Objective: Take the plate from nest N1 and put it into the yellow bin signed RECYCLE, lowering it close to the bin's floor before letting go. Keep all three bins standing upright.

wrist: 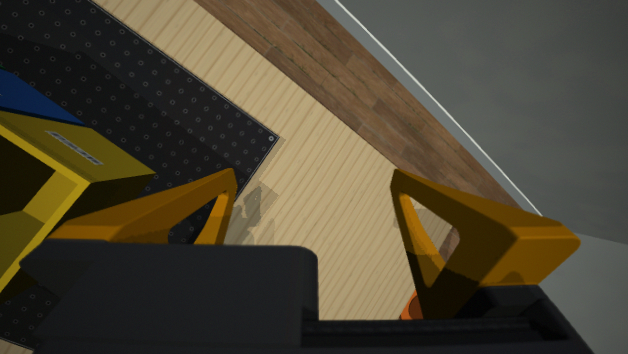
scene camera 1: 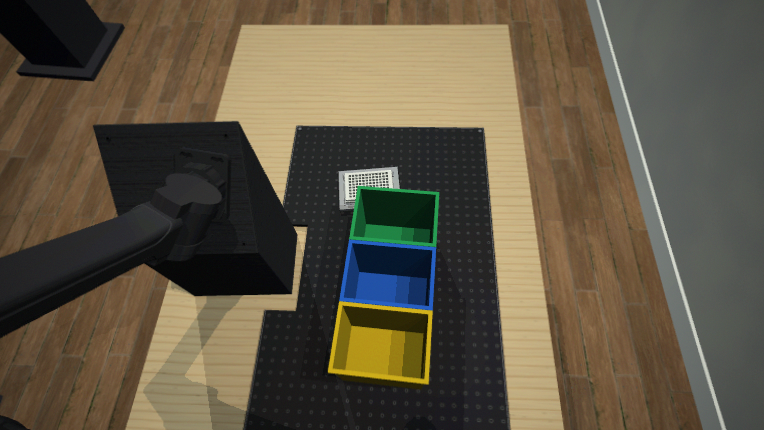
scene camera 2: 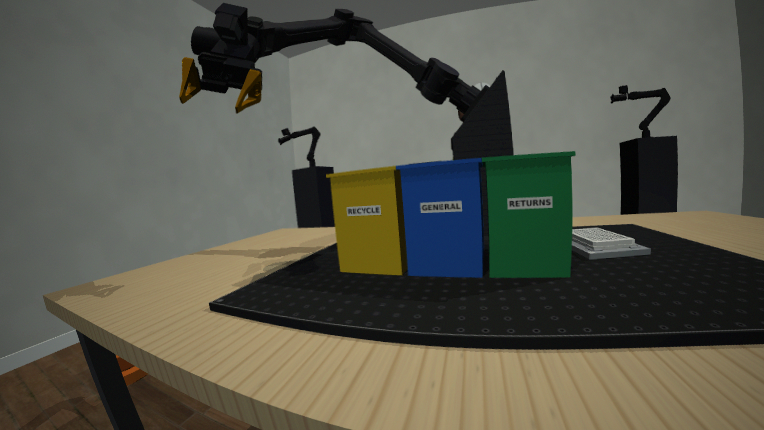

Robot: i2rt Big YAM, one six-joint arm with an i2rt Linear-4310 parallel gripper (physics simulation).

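Pixels of known places: gripper, fingertip midpoint: (wrist: 313, 177) (scene camera 2: 208, 105); arm's base at its link origin: (scene camera 1: 205, 183) (scene camera 2: 478, 106).
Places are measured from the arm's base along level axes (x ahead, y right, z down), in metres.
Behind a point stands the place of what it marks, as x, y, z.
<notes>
The white plate (scene camera 1: 368, 184) {0.231, -0.229, 0.338} (scene camera 2: 599, 237) {0.261, -0.224, 0.338} lies flat in its grey nest (scene camera 1: 342, 205) {0.170, -0.167, 0.352} (scene camera 2: 620, 254) {0.312, -0.242, 0.357}, beside the green bin; part of it is hidden behind that bin in both scene views. The yellow bin signed RECYCLE (scene camera 1: 384, 347) {0.321, 0.176, 0.361} (scene camera 2: 368, 240) {0.409, 0.189, 0.303} (wrist: 105, 145) {0.409, 0.180, 0.330} stands upright at the other end of the row. Its floor shows bare in scene camera 1. My gripper (scene camera 2: 210, 106) {0.545, 0.398, 0.049} (wrist: 313, 177) {0.545, 0.398, 0.049} is open and empty, high above the table and off to the yellow bin's outer side, far from the plate.
The blue GENERAL bin (scene camera 1: 389, 288) {0.317, 0.040, 0.361} (scene camera 2: 442, 240) {0.408, 0.063, 0.304} (wrist: 30, 100) {0.408, 0.087, 0.304} and the green RETURNS bin (scene camera 1: 400, 235) {0.330, -0.101, 0.361} (scene camera 2: 529, 240) {0.406, -0.067, 0.306} stand upright in one close row with the yellow bin. All stand on the black perforated board (scene camera 1: 459, 160) {0.469, -0.347, 0.364} (scene camera 2: 427, 315) {0.536, 0.060, 0.363}. The arm's black mount (scene camera 1: 267, 224) {0.073, 0.005, 0.134} (scene camera 2: 483, 128) {0.072, -0.009, 0.079} stands beside them.
</notes>
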